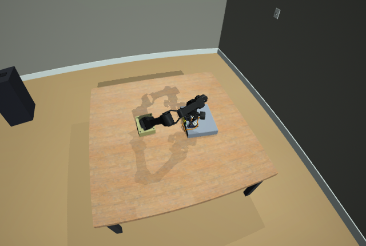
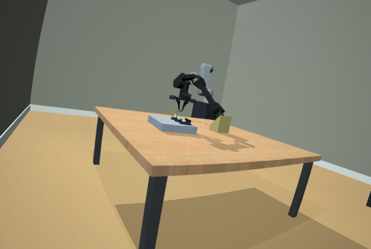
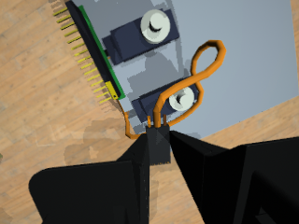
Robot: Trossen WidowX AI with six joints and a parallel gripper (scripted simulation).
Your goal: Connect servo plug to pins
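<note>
Now: gripper tip 50 mm to the right of the yellow band, 40 mm above it and 10 mm past it. The rest, counted from my gripper tip: grey printed holder: 150 mm ahead, 90 mm below, 50 mm to the left.
</note>
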